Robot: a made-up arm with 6 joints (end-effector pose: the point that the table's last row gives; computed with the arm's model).
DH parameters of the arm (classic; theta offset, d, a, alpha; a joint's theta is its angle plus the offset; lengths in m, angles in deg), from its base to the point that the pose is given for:
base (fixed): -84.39 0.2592 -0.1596 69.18
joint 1: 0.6 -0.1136 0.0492 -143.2
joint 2: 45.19 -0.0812 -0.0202 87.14
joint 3: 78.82 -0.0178 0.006 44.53
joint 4: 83.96 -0.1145 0.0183 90
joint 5: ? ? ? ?
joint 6: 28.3 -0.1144 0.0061 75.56
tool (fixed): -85.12 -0.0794 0 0
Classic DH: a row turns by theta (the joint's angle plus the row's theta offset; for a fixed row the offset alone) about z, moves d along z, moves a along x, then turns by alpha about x.
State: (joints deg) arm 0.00 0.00 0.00 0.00 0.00 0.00
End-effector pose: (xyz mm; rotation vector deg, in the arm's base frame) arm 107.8 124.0 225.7 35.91 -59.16 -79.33
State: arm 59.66 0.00 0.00 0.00 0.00 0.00
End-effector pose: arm 117.0 157.8 258.3 7.62 -81.05 -24.32
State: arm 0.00 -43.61 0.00 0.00 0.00 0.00
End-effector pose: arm 108.4 125.2 223.5 1.72 -90.70 -60.14
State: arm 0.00 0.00 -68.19 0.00 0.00 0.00
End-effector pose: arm 56.1 60.0 154.8 -23.43 -29.74 -122.63
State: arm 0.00 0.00 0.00 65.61 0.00 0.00
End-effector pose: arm 31.4 124.0 290.5 85.37 -108.85 -55.11
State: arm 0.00 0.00 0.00 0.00 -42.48 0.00
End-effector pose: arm 107.8 163.7 310.8 4.25 -81.99 -51.32
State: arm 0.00 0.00 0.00 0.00 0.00 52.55
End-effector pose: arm 55.6 119.5 182.0 -5.47 -19.15 -81.74
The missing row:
joint 5: -1.46 0.0095 0.0364 93.66
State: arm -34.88 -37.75 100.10 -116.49 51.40 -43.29
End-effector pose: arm 60.2 119.1 115.0 25.26 -63.27 -81.97
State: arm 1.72 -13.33 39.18 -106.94 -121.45 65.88
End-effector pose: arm 104.1 329.5 130.7 -109.81 -53.09 63.51
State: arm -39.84 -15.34 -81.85 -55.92 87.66 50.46
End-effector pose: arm 94.5 343.7 197.6 -2.82 -89.59 81.12
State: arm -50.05 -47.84 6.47 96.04 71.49 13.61
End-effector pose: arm 151.7 223.3 251.9 122.65 -64.20 -30.39
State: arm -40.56 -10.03 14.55 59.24 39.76 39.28
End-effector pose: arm 120.7 184.4 215.5 102.62 -44.09 -77.52
